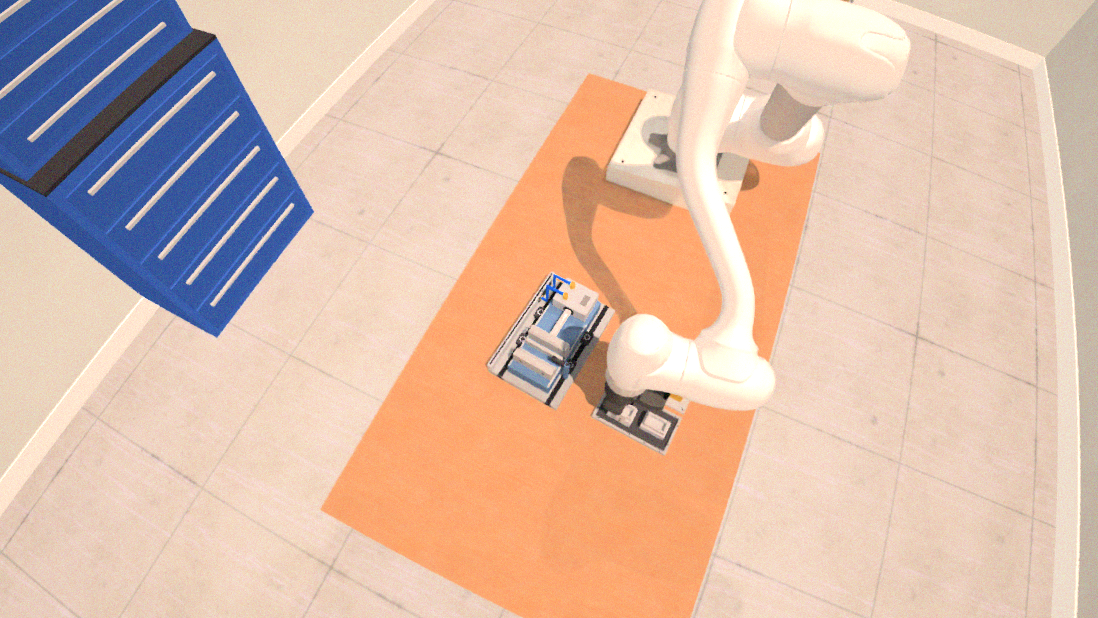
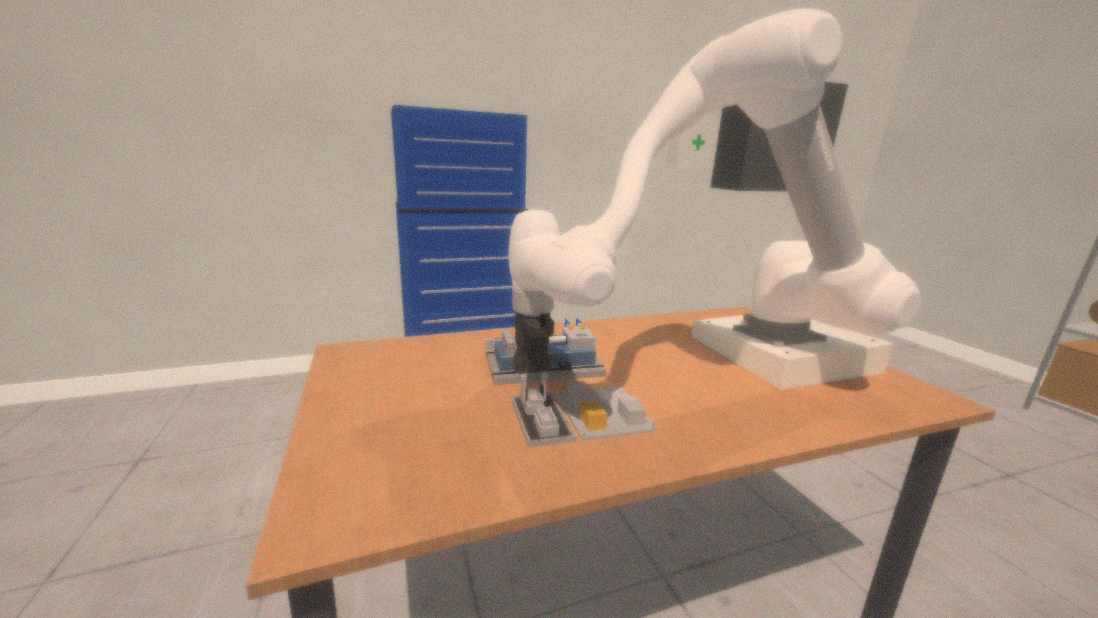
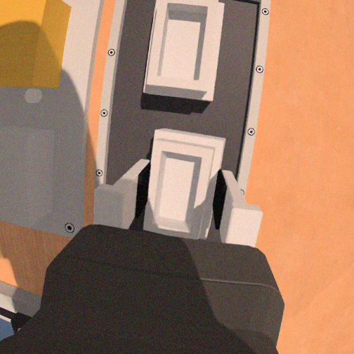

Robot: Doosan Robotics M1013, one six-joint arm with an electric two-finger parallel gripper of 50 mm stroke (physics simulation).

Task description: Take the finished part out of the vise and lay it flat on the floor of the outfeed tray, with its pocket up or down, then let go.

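Frame: origin at the arm's base, x left, y ahead, z down, level; millimetres.
Where they show: gripper, fingertip midpoint: [image 1: 623, 411] [image 2: 533, 399]; arm's base, link origin: [image 2: 777, 334].
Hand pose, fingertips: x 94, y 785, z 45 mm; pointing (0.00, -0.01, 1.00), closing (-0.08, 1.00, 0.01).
Each offset is from my fingertips to the centre of the thing.
My gripper [image 1: 619, 406] [image 2: 535, 390] [image 3: 183, 183] is shut on the finished part {dy -1, dx -2, dz +5 mm} [image 2: 532, 401] [image 3: 180, 192], a whitish block with a stepped rim. Its rectangular pocket faces up, and a finger is at each long side. The part is level or nearly so, inside the outline of the outfeed tray [image 1: 628, 435] [image 2: 549, 441] [image 3: 255, 100], low over its dark floor. Whether its underside touches the floor is hidden. The vise {dy -102, dx -225, dz -18 mm} [image 1: 564, 323] [image 2: 581, 356], blue and grey, stands beside the tray; no part shows between its jaws.
A second pocketed part {dy -3, dx +79, dz +8 mm} [image 1: 654, 424] [image 2: 546, 422] [image 3: 182, 50] lies pocket up in the same tray, a small gap from the held one. Beside the tray, a light grey plate {dy -154, dx +46, dz +27 mm} [image 2: 610, 432] [image 3: 70, 190] bears a yellow block {dy -107, dx +87, dz +5 mm} [image 2: 593, 415] [image 3: 27, 50] and a whitish block {dy -197, dx +95, dz +5 mm} [image 2: 631, 409].
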